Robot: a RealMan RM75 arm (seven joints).
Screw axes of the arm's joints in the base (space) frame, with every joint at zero. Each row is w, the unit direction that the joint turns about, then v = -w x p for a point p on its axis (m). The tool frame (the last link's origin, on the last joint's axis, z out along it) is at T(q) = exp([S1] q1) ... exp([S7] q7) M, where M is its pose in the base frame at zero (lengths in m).
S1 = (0, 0, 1, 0.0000, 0.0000, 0.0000)
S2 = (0, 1, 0, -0.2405, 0.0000, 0.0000)
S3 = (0, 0, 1, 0.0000, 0.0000, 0.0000)
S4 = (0, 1, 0, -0.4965, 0.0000, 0.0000)
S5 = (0, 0, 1, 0.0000, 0.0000, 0.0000)
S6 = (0, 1, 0, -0.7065, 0.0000, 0.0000)
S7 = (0, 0, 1, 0.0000, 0.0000, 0.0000)
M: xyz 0.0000 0.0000 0.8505 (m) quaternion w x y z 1 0 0 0
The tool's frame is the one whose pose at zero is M.
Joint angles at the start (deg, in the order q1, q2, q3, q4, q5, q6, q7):
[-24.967, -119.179, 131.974, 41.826, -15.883, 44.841, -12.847]
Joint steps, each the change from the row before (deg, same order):
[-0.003, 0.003, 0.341, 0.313, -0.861, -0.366, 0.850]
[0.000, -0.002, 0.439, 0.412, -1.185, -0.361, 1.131]
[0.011, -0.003, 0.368, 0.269, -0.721, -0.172, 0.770]
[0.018, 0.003, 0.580, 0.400, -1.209, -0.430, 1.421]
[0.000, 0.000, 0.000, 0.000, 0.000, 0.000, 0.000]
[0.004, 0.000, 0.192, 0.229, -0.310, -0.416, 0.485]
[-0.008, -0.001, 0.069, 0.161, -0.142, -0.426, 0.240]
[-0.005, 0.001, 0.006, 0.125, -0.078, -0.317, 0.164]
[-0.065, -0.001, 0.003, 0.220, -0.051, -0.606, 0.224]
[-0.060, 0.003, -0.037, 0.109, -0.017, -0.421, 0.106]
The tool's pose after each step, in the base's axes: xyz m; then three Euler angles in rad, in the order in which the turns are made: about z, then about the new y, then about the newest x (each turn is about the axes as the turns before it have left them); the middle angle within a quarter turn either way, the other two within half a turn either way. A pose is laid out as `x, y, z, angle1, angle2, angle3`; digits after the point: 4 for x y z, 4 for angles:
-0.1645, 0.3278, -0.1124, -0.0529, -0.7897, -2.3249
-0.1633, 0.3277, -0.1129, -0.0570, -0.7868, -2.3165
-0.1625, 0.3273, -0.1135, -0.0608, -0.7843, -2.3122
-0.1616, 0.3267, -0.1145, -0.0661, -0.7759, -2.3047
-0.1616, 0.3267, -0.1145, -0.0661, -0.7759, -2.3047
-0.1612, 0.3264, -0.1153, -0.0652, -0.7701, -2.3052
-0.1611, 0.3265, -0.1160, -0.0618, -0.7654, -2.3071
-0.1611, 0.3266, -0.1163, -0.0596, -0.7621, -2.3080
-0.1607, 0.3270, -0.1171, -0.0558, -0.7556, -2.3109
-0.1606, 0.3274, -0.1175, -0.0526, -0.7512, -2.3128

